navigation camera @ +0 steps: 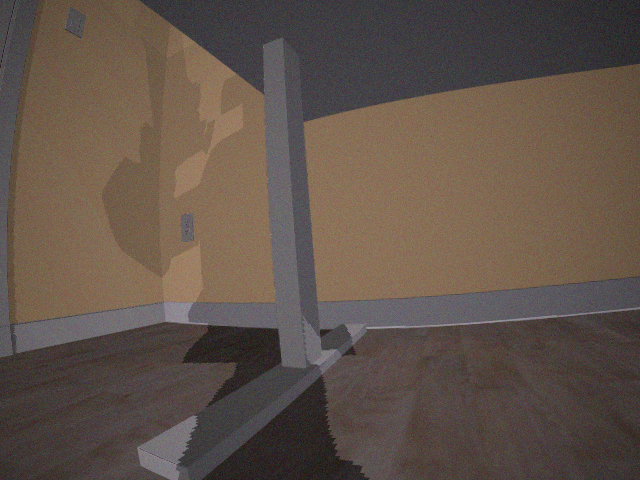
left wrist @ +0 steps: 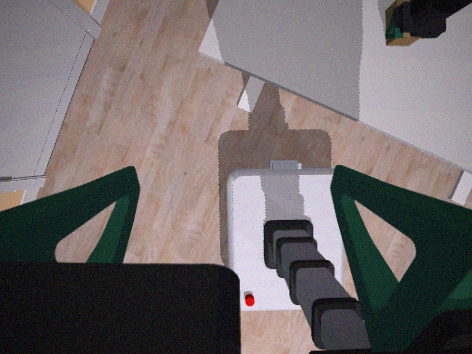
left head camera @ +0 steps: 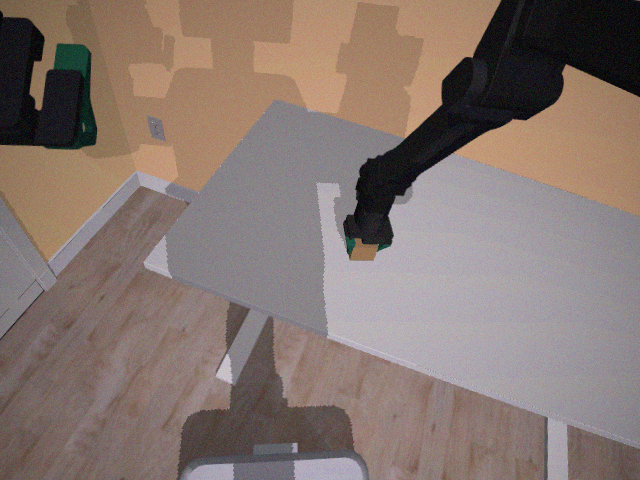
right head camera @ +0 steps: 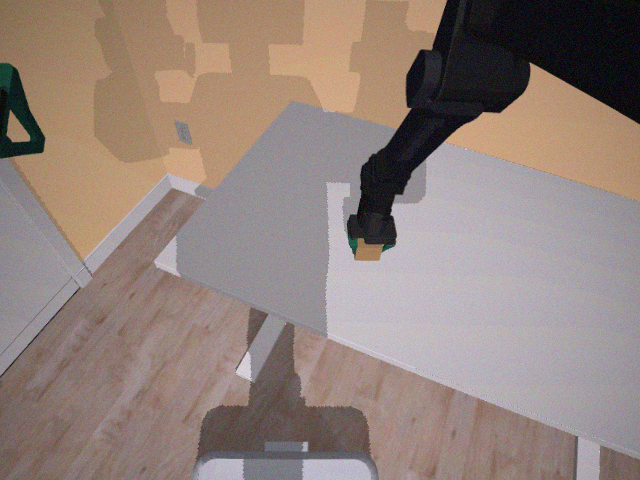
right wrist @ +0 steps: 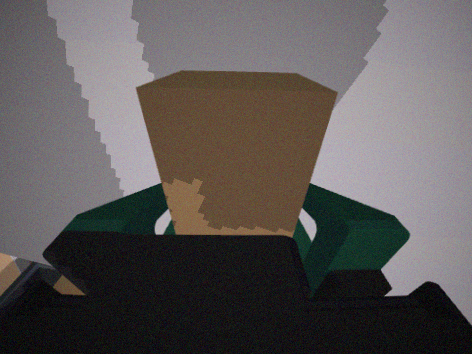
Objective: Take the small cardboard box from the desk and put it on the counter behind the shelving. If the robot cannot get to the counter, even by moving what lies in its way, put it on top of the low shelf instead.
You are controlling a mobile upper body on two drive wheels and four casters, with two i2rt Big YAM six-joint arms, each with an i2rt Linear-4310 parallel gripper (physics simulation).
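Places are measured from the left arm's base along level axes (x ahead, y left, z up), in centimetres.
Where they show: left gripper, fingertip midpoint: (left wrist: 235, 176) (left head camera: 31, 134); right gripper, fingertip midpoint: (left wrist: 397, 36) (left head camera: 360, 251) (right head camera: 366, 252) (right wrist: 235, 176).
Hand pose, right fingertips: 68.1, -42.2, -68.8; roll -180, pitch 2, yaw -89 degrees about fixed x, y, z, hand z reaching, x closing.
Things, the pixels of their top centre, and the offset from my right fingertips, as dx, dy, dz. "*": a spot on its surface instead. Level surfaces: height alone.
- small cardboard box, top centre: (right wrist: 234, 201) (right head camera: 367, 232) (left head camera: 362, 233) (left wrist: 409, 18) +2.1, +0.0, +4.8
- white desk, surface height: dz -0.2
- desk leg with a long foot, surface spot: (navigation camera: 294, 232) * +21.3, +22.2, -45.0
The small cardboard box (left head camera: 363, 250) (right head camera: 368, 250) (right wrist: 240, 150) is on the white desk (left head camera: 465, 289) (right head camera: 465, 289) (left wrist: 415, 100), between the green fingers of my right gripper (left head camera: 368, 245) (right head camera: 371, 244). The fingers press on both its sides, and the box also shows at the top right of the left wrist view (left wrist: 395, 41). Whether its underside touches the desk top is hard to tell. My left gripper (left wrist: 235, 176) is open and empty, high over the robot's base, away from the desk. The counter, the shelving and the low shelf do not show in these views.
A desk leg with a long foot (navigation camera: 294, 232) (left head camera: 242, 346) stands ahead of the base (left head camera: 273, 469) (left wrist: 250, 200). Orange walls (left head camera: 516, 155) (navigation camera: 465, 206) stand behind the desk and meet in a corner beyond its left end. A white panelled surface (left head camera: 15, 268) (left wrist: 40, 90) is at the left.
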